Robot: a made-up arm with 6 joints.
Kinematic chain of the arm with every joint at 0, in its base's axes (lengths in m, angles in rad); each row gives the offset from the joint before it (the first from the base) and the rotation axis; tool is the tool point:
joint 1: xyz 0 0 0.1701 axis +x
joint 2: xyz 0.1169 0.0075 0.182 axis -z
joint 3: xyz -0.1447 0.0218 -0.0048 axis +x
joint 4: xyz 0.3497 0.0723 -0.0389 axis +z
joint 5: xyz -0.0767 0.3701 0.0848 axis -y
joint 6: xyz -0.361 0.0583 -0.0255 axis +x
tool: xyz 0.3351 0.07 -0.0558
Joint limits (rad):
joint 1: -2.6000..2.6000
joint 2: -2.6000..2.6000
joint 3: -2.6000..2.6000
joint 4: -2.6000..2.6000
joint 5: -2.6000..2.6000
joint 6: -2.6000..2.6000
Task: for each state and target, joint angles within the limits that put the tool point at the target. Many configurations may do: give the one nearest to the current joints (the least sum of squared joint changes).
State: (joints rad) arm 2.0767 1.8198 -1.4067 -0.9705 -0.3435 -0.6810
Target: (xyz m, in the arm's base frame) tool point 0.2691 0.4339 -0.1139
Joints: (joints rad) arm 1.9940 1.5838 -1.1762 -0.8477 -0.3864 -0.7268
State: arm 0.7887 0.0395 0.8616 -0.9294 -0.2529 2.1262
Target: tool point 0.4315 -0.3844 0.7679
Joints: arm 0.9908 -0.1839 0.9532 -0.5499 -0.1910 2.0517
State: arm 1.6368 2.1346 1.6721 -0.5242 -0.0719 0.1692
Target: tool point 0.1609 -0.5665 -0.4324
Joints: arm 1.8444 1.8771 1.3316 -0.5955 -0.0602 0.1704
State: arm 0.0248 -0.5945 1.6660 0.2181 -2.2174 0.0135
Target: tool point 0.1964 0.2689 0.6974
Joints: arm -0.9092 -0.9492 1.8566 0.5479 -2.2280 -0.2653
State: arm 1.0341 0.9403 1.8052 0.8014 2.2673 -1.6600
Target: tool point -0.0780 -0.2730 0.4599
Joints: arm 0.7963 1.0475 1.9493 1.0169 2.3352 -1.6144
